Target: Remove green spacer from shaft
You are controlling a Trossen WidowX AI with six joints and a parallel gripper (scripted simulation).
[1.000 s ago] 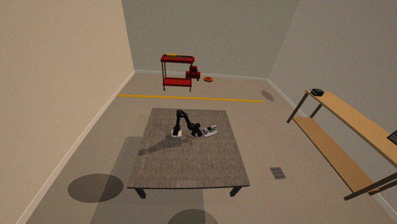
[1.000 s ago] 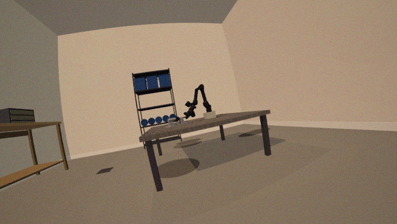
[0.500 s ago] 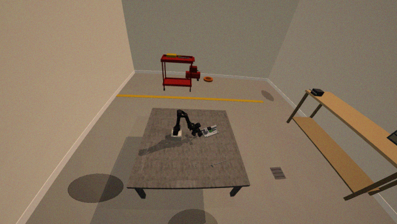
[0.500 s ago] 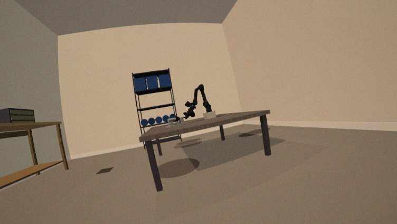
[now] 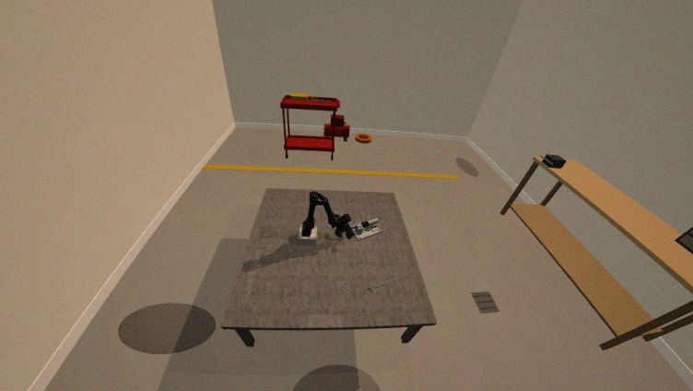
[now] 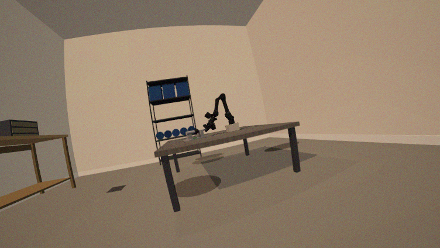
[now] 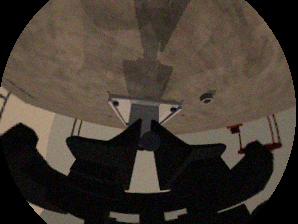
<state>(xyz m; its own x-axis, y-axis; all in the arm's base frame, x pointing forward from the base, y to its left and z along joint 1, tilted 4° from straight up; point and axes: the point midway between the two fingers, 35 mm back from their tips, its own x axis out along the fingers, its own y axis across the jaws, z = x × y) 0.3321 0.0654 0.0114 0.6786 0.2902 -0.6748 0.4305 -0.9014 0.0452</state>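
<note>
My gripper tip is now 60 mm short of the shaft, 30 mm to the right of it and 20 mm below it. From my gripper tip the other things lie so: small grey object 90 mm to the left, 50 mm below, 50 mm behind; green spacer 140 mm ahead, 70 mm to the left, 40 mm below.
</note>
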